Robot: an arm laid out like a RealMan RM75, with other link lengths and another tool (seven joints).
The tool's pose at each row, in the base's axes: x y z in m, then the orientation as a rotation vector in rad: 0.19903, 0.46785, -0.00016, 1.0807, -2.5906, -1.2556; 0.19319, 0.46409, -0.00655, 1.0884, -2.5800, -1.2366; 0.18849, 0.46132, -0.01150, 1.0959, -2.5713, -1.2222; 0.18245, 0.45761, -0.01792, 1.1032, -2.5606, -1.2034; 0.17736, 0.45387, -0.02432, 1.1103, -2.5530, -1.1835; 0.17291, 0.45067, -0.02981, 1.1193, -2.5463, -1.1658; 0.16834, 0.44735, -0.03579, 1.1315, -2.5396, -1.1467; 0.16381, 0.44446, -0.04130, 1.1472, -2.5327, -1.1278
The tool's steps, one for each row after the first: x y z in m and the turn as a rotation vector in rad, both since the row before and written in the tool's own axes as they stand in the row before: 0.00819, -0.00282, 0.00375, 0.0030, 0.0181, -0.0007; 0.00633, -0.00202, 0.00318, 0.0022, 0.0141, -0.0017; 0.00819, -0.00267, 0.00415, 0.0030, 0.0180, -0.0006; 0.00744, -0.00319, 0.00392, 0.0052, 0.0164, -0.0006; 0.00638, -0.00267, 0.00352, 0.0052, 0.0144, -0.0025; 0.00659, -0.00296, 0.00394, 0.0065, 0.0149, -0.0045; 0.00614, -0.00241, 0.00396, 0.0070, 0.0147, -0.0071
